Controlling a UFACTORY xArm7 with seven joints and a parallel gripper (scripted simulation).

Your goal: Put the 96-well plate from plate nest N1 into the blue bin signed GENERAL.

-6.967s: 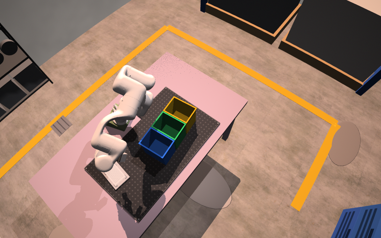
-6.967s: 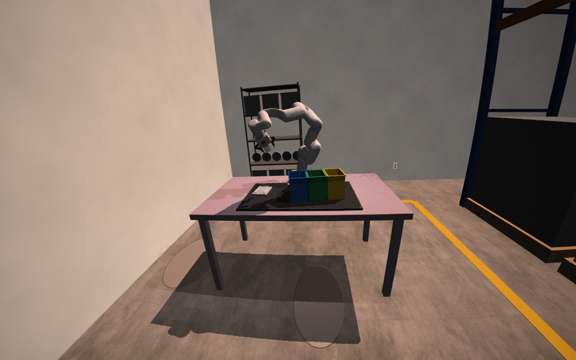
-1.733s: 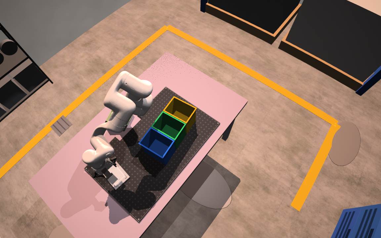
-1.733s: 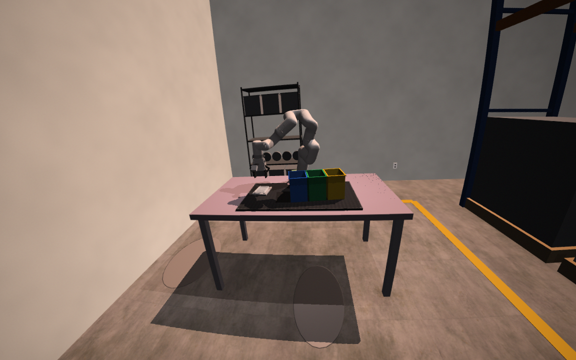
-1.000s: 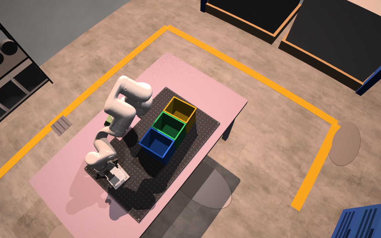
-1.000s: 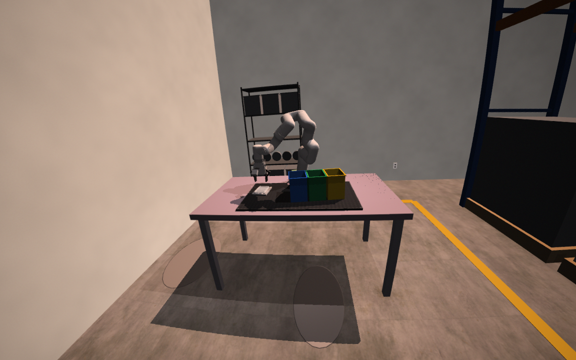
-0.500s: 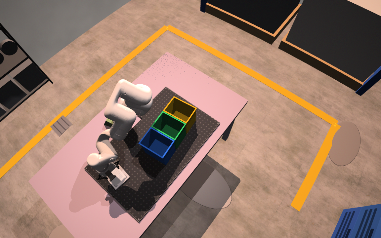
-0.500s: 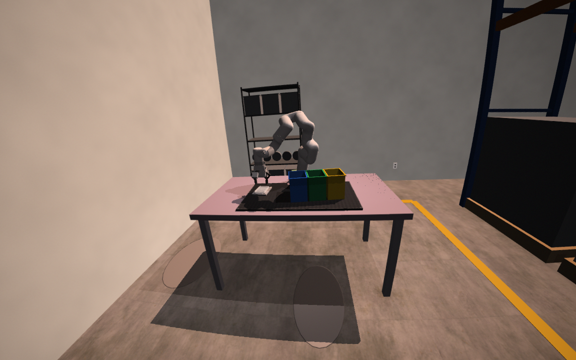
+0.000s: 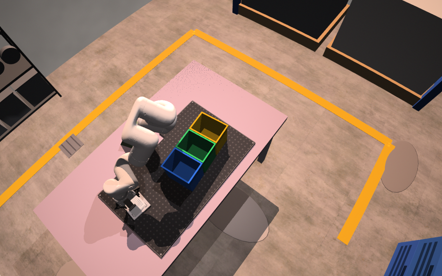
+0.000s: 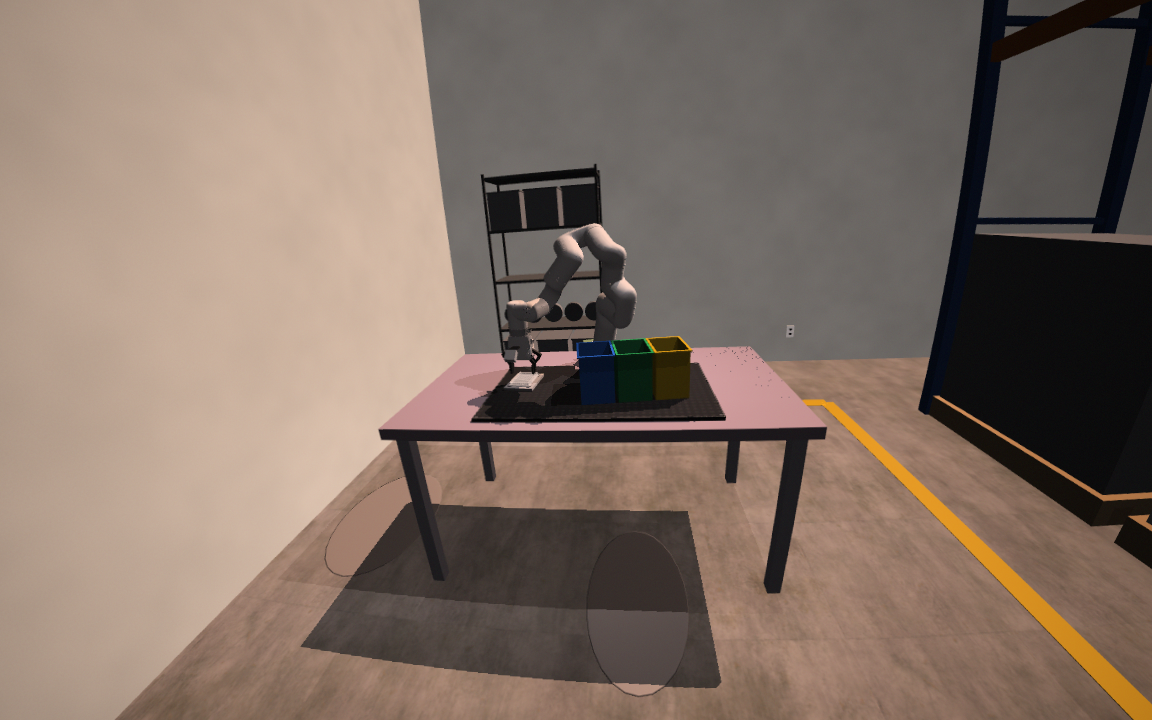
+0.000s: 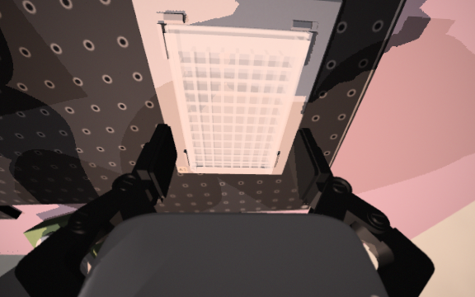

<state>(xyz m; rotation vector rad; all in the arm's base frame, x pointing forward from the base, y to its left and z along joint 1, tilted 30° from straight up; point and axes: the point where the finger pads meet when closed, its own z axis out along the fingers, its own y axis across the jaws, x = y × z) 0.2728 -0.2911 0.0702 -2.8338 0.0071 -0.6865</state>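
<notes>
My gripper is now 40 mm above the 96-well plate. Round my hand: plate nest N1 (50 mm below); then green bin (40 mm ahead, 450 mm to the left, 30 mm above); then blue bin (70 mm ahead, 320 mm to the left, 30 mm above).
</notes>
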